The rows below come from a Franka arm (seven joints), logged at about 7 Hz.
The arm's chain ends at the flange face. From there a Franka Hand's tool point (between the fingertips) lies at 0.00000 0.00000 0.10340 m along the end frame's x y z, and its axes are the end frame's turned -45 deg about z.
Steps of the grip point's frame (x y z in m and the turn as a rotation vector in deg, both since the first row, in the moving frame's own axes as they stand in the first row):
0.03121 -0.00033 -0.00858 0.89 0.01 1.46
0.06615 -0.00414 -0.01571 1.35 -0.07 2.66
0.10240 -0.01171 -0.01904 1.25 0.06 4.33
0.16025 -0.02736 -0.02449 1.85 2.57 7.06
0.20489 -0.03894 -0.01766 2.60 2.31 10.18
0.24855 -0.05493 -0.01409 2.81 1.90 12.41
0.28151 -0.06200 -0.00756 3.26 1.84 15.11
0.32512 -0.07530 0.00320 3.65 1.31 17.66
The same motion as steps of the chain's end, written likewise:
0.02294 -0.02114 -0.00857 0.64 -0.62 1.46
0.04562 -0.04803 -0.01568 0.91 -1.00 2.66
0.06558 -0.07896 -0.01902 0.93 -0.84 4.33
0.09270 -0.12709 -0.02433 3.13 0.51 7.06
0.11716 -0.16615 -0.01747 3.47 -0.21 10.18
0.13741 -0.20851 -0.01391 3.33 -0.64 12.41
0.15615 -0.23623 -0.00734 3.61 -1.00 15.11
0.17862 -0.27646 0.00343 3.51 -1.65 17.66

